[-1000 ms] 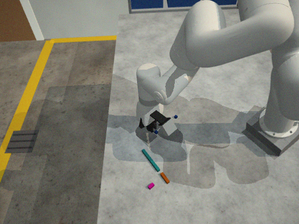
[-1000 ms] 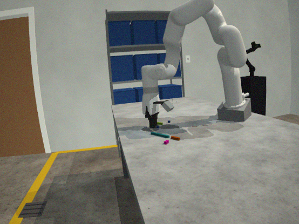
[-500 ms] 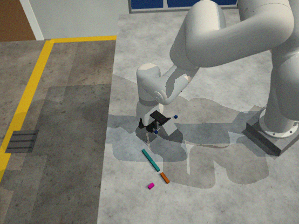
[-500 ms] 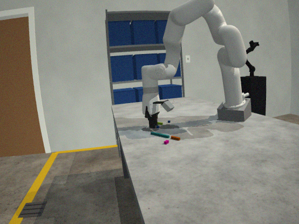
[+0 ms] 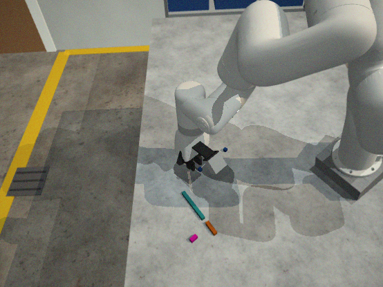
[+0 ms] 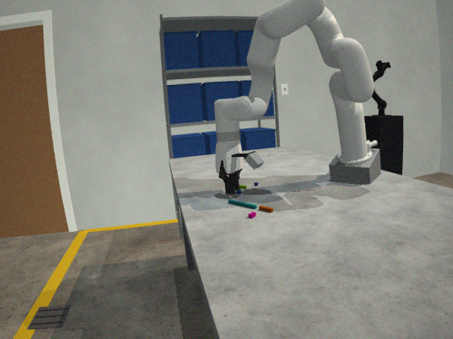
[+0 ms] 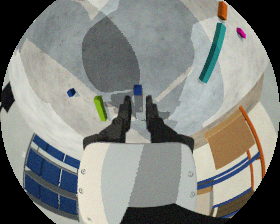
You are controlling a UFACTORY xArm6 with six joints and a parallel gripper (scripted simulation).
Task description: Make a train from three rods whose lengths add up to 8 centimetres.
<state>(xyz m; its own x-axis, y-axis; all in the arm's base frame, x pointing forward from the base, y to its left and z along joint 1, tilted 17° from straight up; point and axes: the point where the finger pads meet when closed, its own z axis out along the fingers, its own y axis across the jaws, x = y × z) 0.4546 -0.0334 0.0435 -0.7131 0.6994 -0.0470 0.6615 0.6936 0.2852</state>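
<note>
My gripper is now 20 mm above the grey rod. From my hand the other things lie so: turquoise rod 140 mm to the left, 20 mm below; then orange rod 210 mm to the left, 50 mm behind, 20 mm below; then lime rod 50 mm to the right, 40 mm behind, 20 mm below.
</note>
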